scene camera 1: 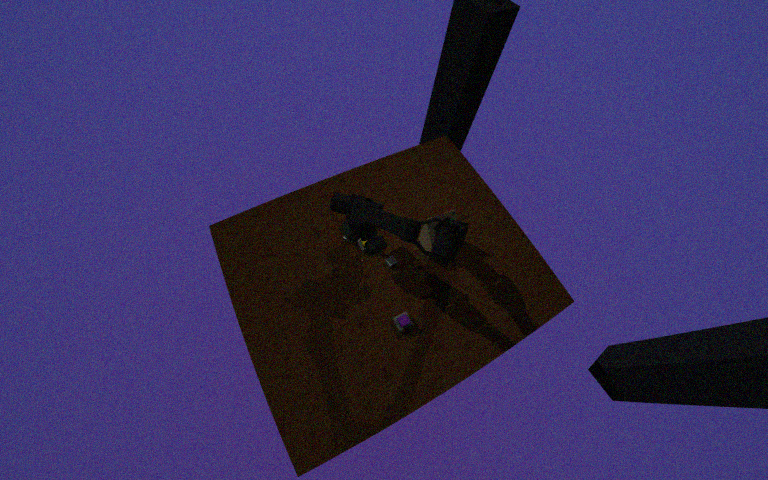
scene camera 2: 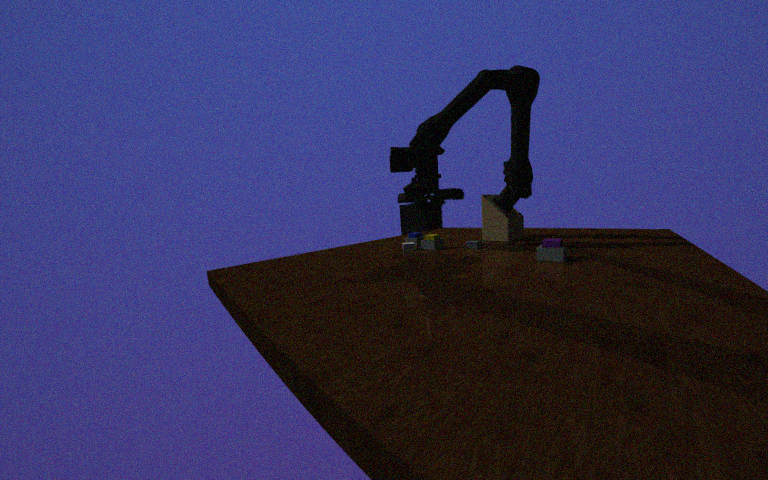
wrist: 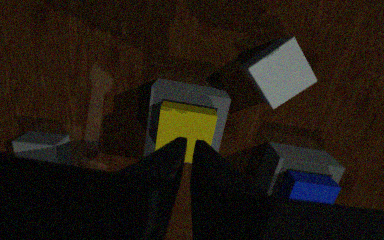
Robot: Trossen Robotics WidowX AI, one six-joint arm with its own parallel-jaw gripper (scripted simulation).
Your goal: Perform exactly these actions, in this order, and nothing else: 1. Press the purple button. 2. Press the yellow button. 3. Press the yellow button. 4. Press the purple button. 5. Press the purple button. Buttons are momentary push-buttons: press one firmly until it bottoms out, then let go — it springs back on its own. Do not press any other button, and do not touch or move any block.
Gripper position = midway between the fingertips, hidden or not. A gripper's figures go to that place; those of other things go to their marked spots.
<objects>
My gripper (wrist: 190, 147) is 0.11 m from the lens. A grey block (wrist: 279, 72): 0.15 m from the lens. A yellow button (wrist: 176, 120) is 0.12 m from the lens.
</objects>
